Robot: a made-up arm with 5 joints.
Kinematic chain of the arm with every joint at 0, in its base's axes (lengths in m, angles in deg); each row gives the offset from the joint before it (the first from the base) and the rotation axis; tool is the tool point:
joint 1: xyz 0 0 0.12 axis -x
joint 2: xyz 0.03 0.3 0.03 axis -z
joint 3: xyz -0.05 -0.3 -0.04 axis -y
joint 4: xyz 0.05 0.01 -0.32 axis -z
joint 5: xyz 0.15 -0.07 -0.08 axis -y
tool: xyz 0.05 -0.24 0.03
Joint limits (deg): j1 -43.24..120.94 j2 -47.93..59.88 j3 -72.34..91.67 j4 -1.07..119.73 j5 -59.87..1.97
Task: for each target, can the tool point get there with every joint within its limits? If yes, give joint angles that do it. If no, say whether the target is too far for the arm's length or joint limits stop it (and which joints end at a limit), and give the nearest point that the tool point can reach.
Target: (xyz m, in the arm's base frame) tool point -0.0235 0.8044 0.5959
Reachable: no: joint limits stop it (at a limit: joint 3, joint 4, joint 5) | nearest point -0.0046 0.4110 0.3632 | short by 0.457 m
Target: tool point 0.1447 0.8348 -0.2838
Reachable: no: joint limits stop it (at a limit: joint 1, joint 2, joint 4, joint 5) | nearest point 0.2891 0.4568 -0.1860 | short by 0.416 m
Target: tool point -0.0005 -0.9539 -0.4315
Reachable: no: joint limits stop it (at a limit: joint 4, joint 5) | nearest point 0.0087 -0.5117 -0.1758 | short by 0.511 m
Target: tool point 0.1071 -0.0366 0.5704
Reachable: yes | joints 92.52 23.01 68.35 24.73 -32.37
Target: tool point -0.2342 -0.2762 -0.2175
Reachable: yes | joints -4.63 48.23 67.72 67.76 -45.37
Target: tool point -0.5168 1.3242 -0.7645
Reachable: no: too far | nearest point -0.5200 0.5409 -0.2413 | short by 0.942 m
